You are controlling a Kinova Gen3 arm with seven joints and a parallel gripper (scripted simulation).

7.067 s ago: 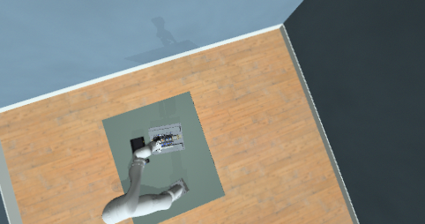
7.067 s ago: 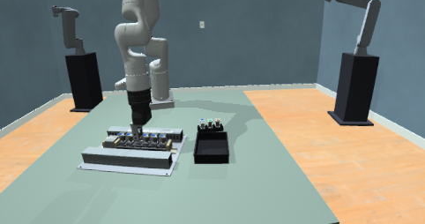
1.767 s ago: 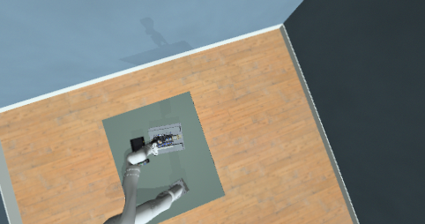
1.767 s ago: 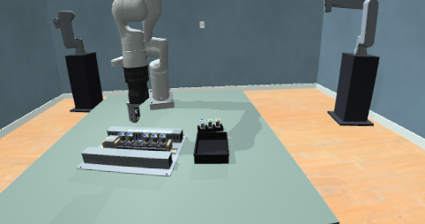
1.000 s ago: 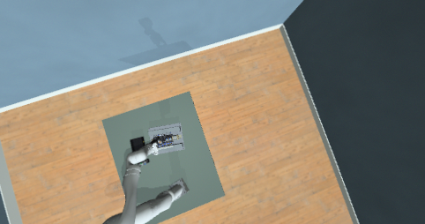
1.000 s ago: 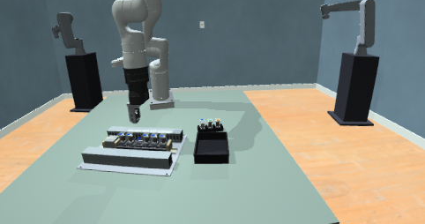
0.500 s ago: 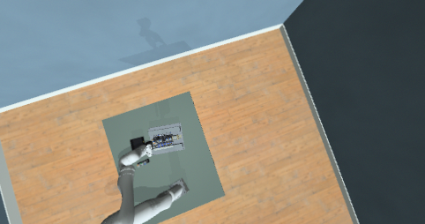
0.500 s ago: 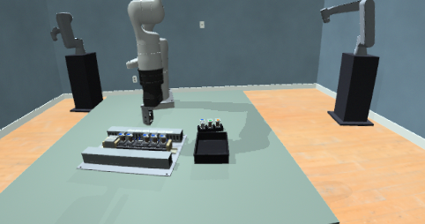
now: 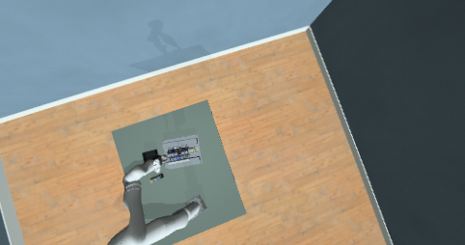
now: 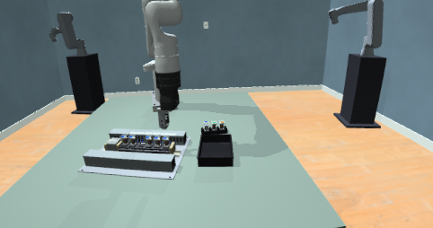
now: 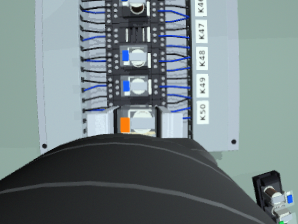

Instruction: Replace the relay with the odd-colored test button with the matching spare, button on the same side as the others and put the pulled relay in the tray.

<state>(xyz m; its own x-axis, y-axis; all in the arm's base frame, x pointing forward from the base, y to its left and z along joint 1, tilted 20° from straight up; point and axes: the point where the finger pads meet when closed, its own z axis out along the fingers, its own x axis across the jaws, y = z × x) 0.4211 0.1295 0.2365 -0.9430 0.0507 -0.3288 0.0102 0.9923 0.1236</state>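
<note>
Right now the black tray is 20 mm behind my hand, 170 mm to the left of it and 110 mm below it. Round my hand: small black stand 180 mm behind, 140 mm to the left, 120 mm below.
</note>
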